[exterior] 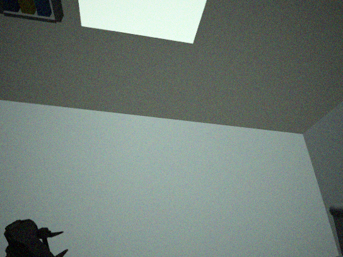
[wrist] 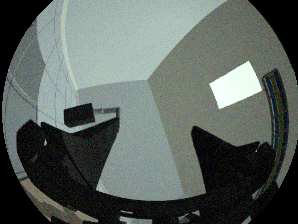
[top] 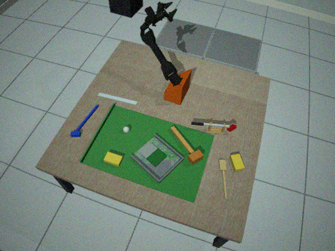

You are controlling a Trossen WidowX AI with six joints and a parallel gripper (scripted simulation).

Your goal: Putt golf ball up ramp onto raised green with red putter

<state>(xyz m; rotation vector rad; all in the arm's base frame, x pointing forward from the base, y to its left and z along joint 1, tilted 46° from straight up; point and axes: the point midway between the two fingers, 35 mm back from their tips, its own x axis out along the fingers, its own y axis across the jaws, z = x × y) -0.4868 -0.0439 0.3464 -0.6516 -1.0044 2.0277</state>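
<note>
Now: the white golf ball 93 cm ahead of my gripper tip, 36 cm below it and 8 cm to the left of it. Round my gripper tip: blue putter: 98 cm ahead, 38 cm below, 21 cm to the right; wooden stand: 66 cm ahead, 61 cm to the left, 36 cm below; white strip: 71 cm ahead, 39 cm below, 12 cm to the right.
</note>
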